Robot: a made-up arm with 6 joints.
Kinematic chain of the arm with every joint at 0, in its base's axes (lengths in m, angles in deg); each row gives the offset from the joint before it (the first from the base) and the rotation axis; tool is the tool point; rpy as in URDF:
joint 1: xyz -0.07 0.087 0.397 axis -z
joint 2: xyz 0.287 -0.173 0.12 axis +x
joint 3: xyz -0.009 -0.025 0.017 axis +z
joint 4: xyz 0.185 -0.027 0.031 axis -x
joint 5: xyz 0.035 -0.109 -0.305 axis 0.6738 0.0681 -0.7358
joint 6: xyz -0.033 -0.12 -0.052 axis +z
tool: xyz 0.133 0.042 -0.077 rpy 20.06 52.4 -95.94
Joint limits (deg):
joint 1: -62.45..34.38
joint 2: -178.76..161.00
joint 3: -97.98..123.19
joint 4: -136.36..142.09
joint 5: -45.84..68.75
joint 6: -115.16..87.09
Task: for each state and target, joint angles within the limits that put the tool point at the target. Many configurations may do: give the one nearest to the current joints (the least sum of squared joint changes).
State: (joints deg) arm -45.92 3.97 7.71 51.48 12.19 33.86
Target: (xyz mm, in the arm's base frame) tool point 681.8 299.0 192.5
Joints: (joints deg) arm -53.10 21.97 7.95 42.26 12.09 22.60
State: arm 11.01 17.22 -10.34 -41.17 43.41 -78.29
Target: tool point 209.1 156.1 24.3
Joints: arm -10.54 -2.72 25.02 -46.69 47.12 -86.79
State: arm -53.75 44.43 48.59 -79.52 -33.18 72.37
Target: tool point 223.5 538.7 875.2
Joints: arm -57.86 62.01 -0.89 -105.08 -35.01 48.81
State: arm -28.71 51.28 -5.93 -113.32 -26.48 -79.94
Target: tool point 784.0 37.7 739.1
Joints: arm -13.90 79.26 -35.51 -136.36 -7.03 -62.70
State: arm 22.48 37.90 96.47 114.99 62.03 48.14
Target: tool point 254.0 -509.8 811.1
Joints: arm 34.38 63.59 90.36 127.70 68.75 83.61
